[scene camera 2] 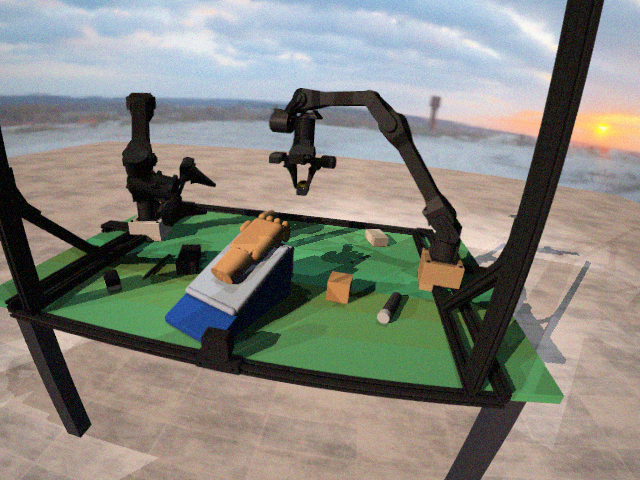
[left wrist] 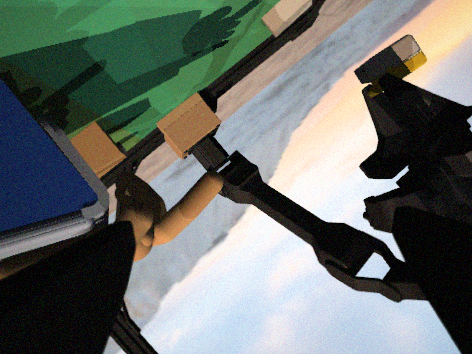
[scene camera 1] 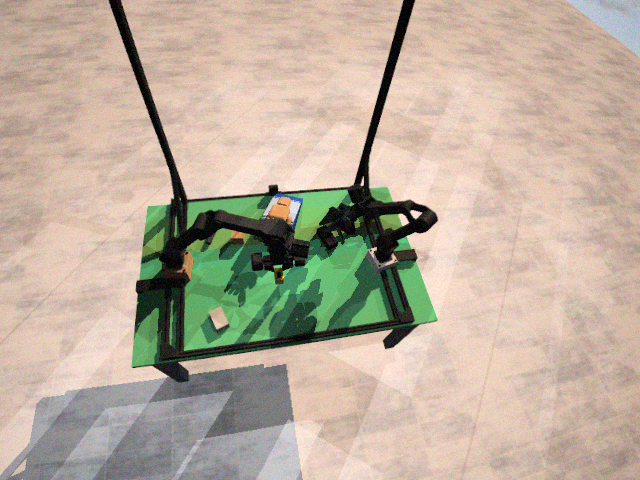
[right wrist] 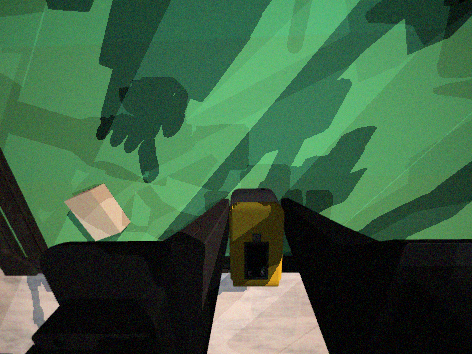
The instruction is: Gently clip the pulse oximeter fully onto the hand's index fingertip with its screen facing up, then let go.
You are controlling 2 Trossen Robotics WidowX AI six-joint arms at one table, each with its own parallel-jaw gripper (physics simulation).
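Note:
The yellow-and-dark pulse oximeter is between the fingers of my right gripper, which is shut on it. Its dark screen faces the right wrist camera. The gripper points down, high above the table and beyond the hand's fingers in scene camera 2. The tan hand rests palm-side hidden on a sloped support; one extended finger shows in the left wrist view, apart from the oximeter. My left gripper is open and empty, beside the hand.
The blue wedge has a grey top. An orange cube and a dark cylinder lie to its right in scene camera 2. A pale block lies farther off. A black box stands left of the wedge.

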